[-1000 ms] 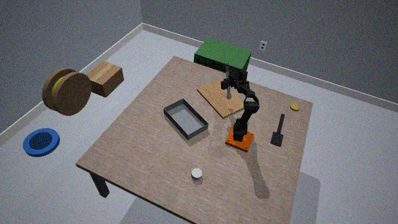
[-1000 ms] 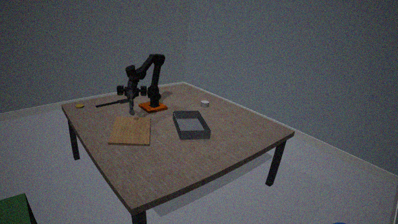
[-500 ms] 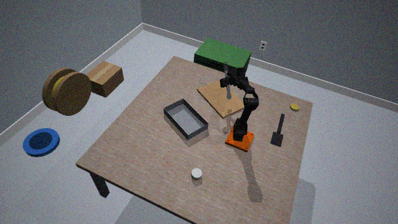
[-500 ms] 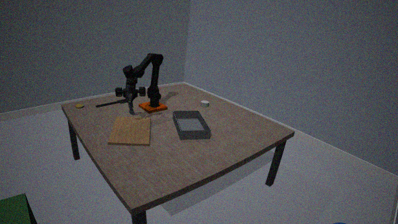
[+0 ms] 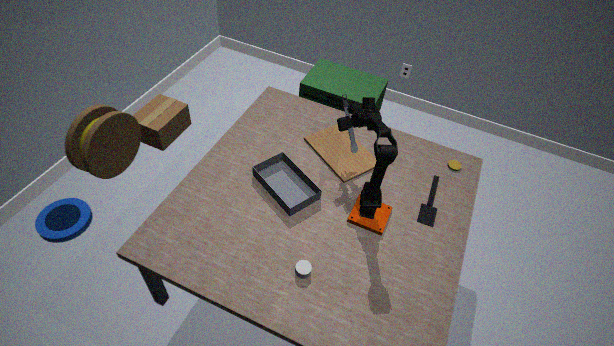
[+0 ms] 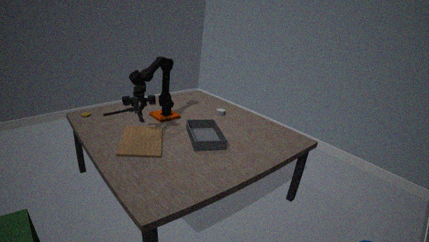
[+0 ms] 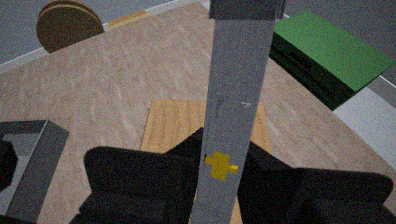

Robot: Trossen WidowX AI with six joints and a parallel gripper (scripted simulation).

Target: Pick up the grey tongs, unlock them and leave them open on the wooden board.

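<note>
Right now the yellow lock piece is 2 cm to the left of my gripper tip, 2 cm behind it and 2 cm above it. The rest, counted from my gripper tip: roasting tin (34 cm to the left, 20 cm ahead, 15 cm below); black spatula (48 cm behind, 24 cm to the left, 18 cm below); wooden board (17 cm below, 3 cm to the left, 1 cm behind).
</note>
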